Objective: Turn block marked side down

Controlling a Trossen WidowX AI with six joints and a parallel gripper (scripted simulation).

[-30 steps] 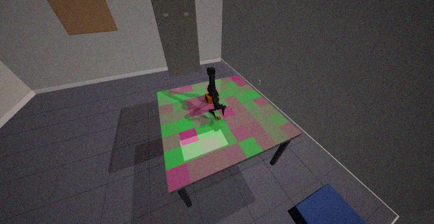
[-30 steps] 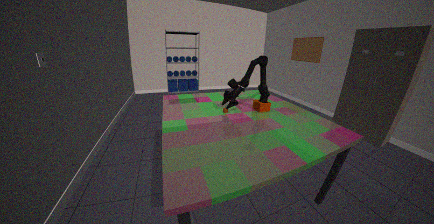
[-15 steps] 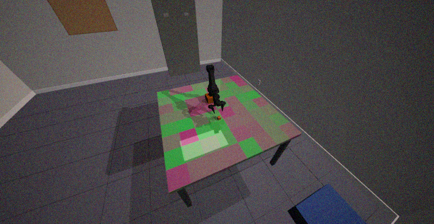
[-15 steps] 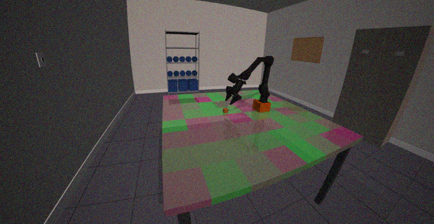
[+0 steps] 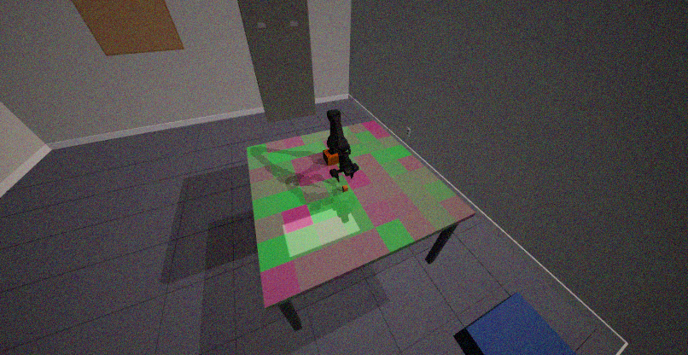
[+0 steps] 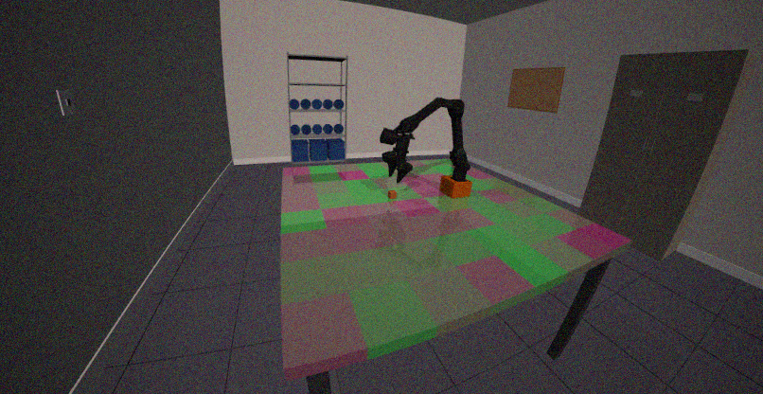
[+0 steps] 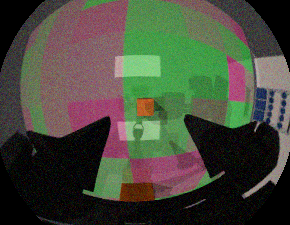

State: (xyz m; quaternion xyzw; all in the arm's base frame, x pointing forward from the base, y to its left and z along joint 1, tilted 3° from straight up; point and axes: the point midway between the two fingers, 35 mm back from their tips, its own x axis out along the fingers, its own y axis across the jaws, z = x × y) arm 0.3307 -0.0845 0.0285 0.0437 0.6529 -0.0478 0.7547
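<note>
Right now the orange block is 70 mm below my gripper tip.
</note>
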